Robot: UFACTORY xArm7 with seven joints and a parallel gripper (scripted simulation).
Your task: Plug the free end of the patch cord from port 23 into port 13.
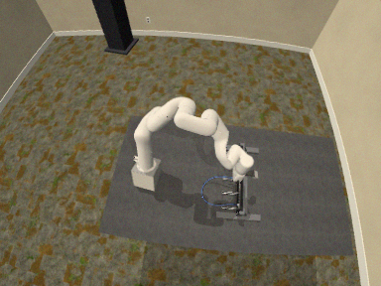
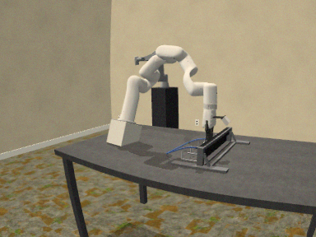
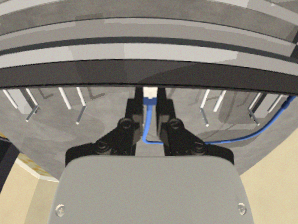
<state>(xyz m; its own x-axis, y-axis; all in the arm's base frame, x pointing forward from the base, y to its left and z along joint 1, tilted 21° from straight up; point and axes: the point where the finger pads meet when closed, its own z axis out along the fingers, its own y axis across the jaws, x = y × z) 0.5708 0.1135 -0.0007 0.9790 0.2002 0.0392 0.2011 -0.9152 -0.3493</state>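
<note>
Right now my hand is 2 cm short of the plug and 1 cm above it.
</note>
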